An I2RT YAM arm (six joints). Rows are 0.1 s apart.
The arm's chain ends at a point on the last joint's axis. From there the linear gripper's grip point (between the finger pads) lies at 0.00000 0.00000 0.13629 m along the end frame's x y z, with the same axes.
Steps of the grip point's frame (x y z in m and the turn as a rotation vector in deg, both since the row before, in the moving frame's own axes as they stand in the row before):
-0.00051, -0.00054, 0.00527, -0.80, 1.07, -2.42
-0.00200, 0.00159, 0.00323, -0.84, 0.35, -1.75
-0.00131, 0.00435, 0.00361, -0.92, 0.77, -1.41
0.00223, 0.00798, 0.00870, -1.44, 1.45, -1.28
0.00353, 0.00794, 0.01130, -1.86, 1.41, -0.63
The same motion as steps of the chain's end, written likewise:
-0.00309, -0.00239, 0.00531, -0.80, 1.07, -2.42
-0.00286, -0.00040, 0.00325, -0.84, 0.35, -1.75
-0.00317, 0.00218, 0.00364, -0.92, 0.77, -1.41
-0.00126, 0.00459, 0.00879, -1.44, 1.45, -1.28
0.00015, 0.00354, 0.01141, -1.86, 1.41, -0.63

